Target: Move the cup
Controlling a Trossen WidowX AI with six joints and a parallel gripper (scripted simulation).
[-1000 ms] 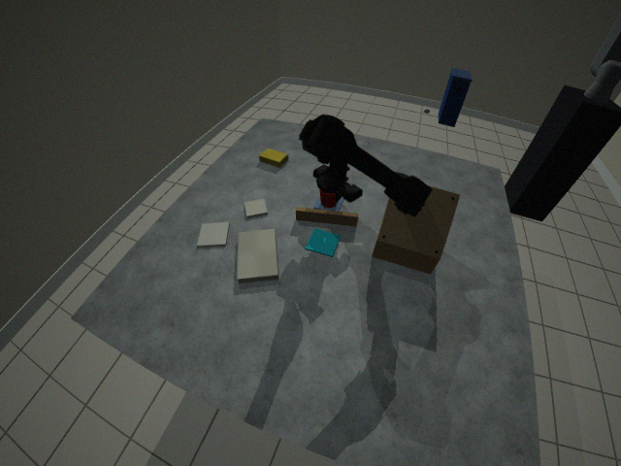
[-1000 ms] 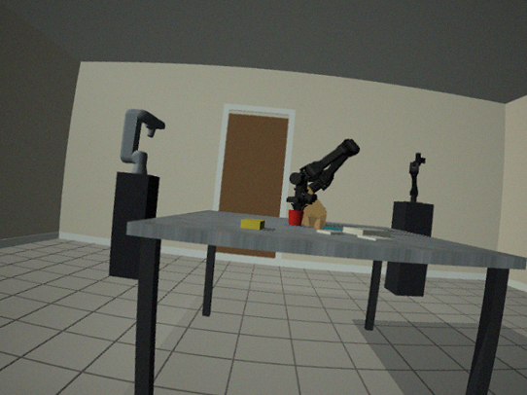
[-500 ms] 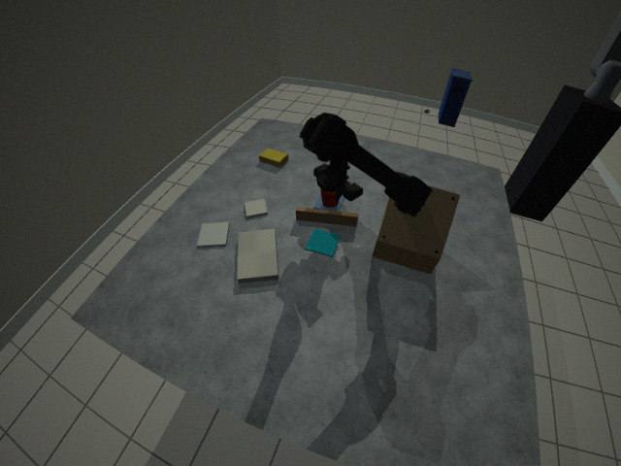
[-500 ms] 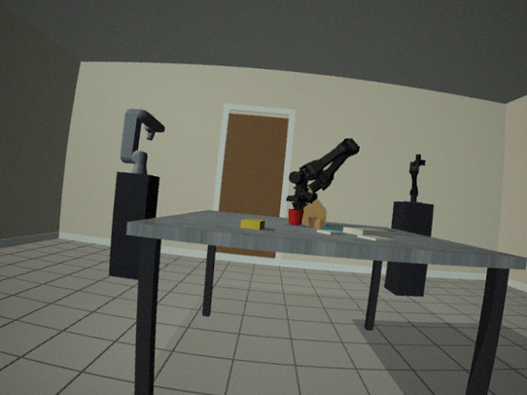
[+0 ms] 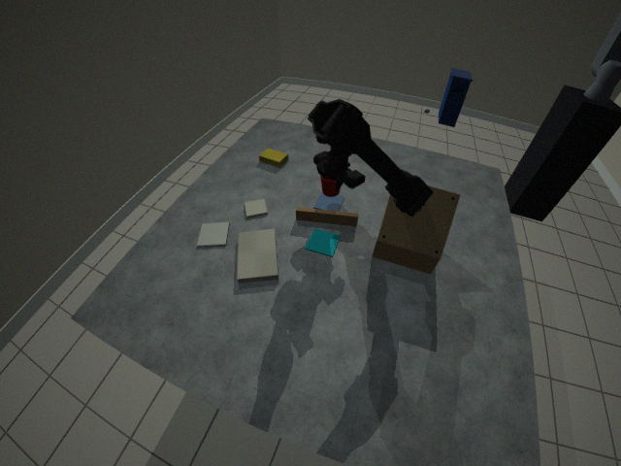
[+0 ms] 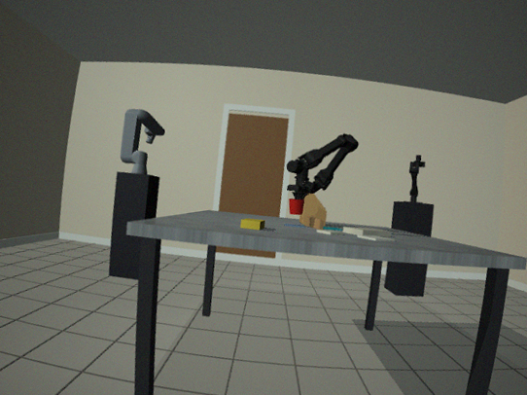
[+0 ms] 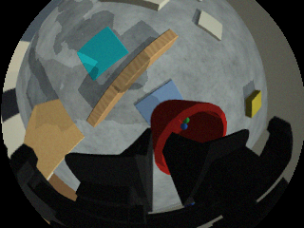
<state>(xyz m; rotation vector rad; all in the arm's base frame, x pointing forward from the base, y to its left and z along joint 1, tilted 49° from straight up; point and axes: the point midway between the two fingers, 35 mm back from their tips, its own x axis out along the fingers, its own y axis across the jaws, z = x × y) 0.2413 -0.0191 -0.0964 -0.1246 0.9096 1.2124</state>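
Right now the teal pad is 1 cm behind my gripper tip, 17 cm to the left of it and 10 cm below it. Also, from my gripper tip: red cup 3 cm ahead, 2 cm to the right; then wooden rail 1 cm ahead, 8 cm to the left, 8 cm below; then yellow block 34 cm ahead, 21 cm to the right, 8 cm below.
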